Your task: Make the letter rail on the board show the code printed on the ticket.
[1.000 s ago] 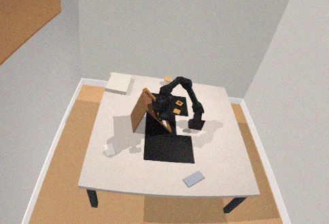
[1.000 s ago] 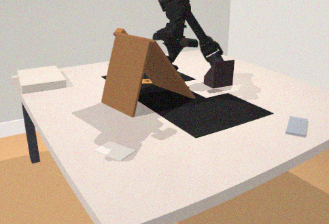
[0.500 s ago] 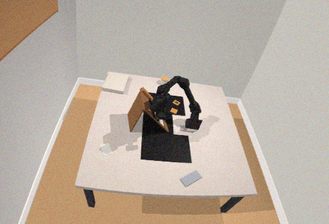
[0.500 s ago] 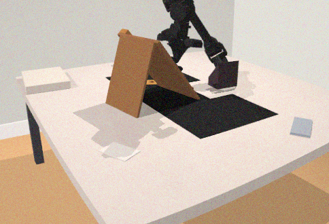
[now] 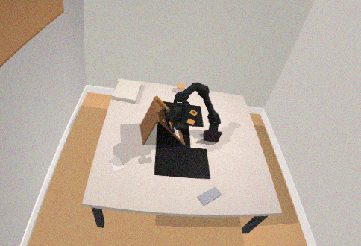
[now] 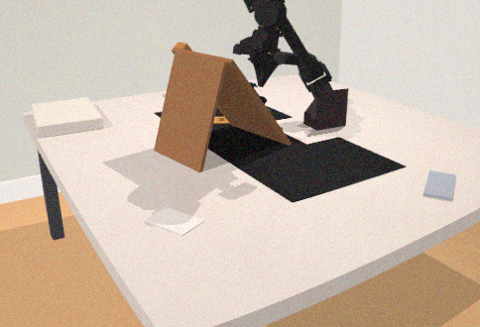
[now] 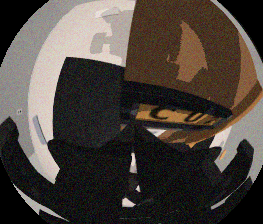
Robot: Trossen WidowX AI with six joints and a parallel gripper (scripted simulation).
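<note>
Right now my gripper tip is 2 cm short of the letter tile marked c, 3 cm to the left of it and 2 cm above it. The rest, counted from my gripper tip: black mat: 12 cm behind, 11 cm to the right, 18 cm below; then white ticket: 4 cm behind, 5 cm to the right, 9 cm below; then white card: 35 cm ahead, 23 cm to the left, 18 cm below.
</note>
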